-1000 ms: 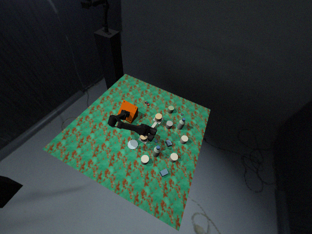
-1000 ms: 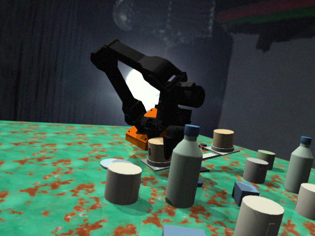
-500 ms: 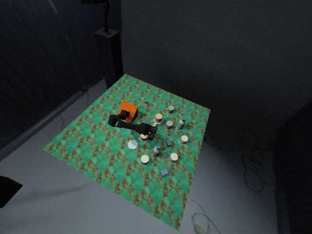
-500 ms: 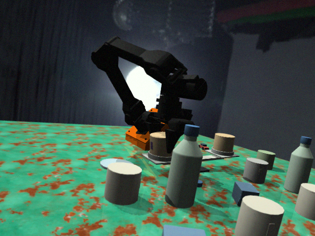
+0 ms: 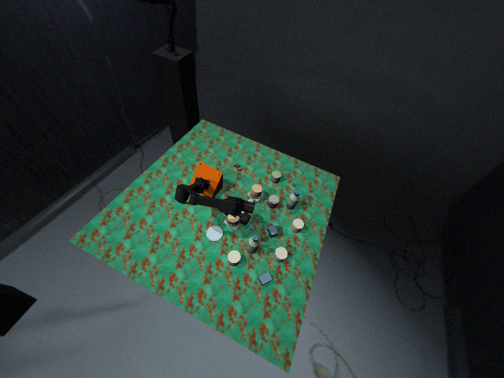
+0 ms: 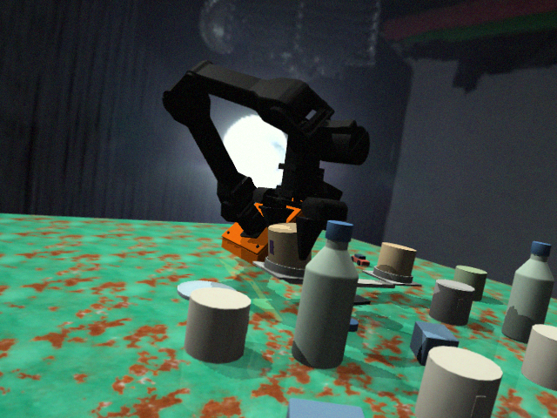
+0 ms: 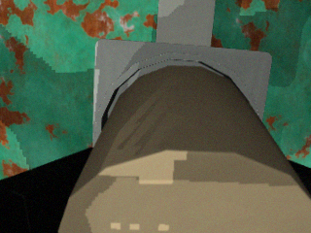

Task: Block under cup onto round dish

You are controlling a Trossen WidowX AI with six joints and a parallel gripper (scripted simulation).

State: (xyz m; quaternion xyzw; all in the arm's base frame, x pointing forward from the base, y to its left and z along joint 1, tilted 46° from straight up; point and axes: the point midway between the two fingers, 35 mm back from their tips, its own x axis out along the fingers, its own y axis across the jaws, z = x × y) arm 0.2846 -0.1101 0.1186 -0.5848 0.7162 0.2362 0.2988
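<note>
The small grey block lies 10 mm below my gripper tip. From my gripper tip the other things lie so: round pale dish: 80 mm behind, 90 mm to the right, 80 mm below; small blue disc: 120 mm ahead, 30 mm to the left, 80 mm below; tiny red toy car: 160 mm behind, 460 mm to the left, 70 mm below.
</note>
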